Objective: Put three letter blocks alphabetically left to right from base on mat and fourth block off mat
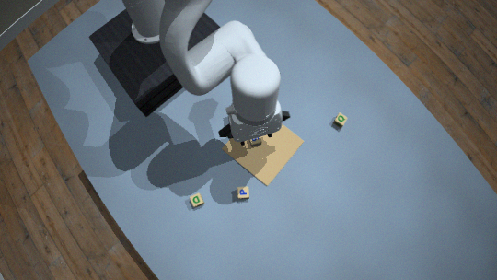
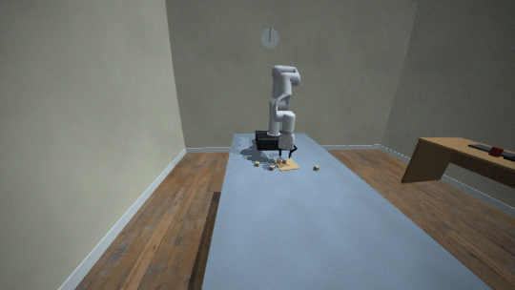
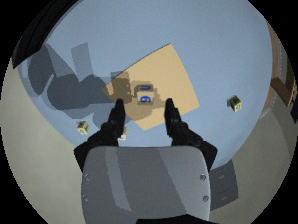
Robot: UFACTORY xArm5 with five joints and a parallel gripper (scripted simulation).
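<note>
Now: the tan mat 60 mm below my hand, 20 mm ahead of it and 10 mm to the left of it. The rest, counted from my hand: block: 200 mm to the right, 50 mm below, 10 mm ahead.
</note>
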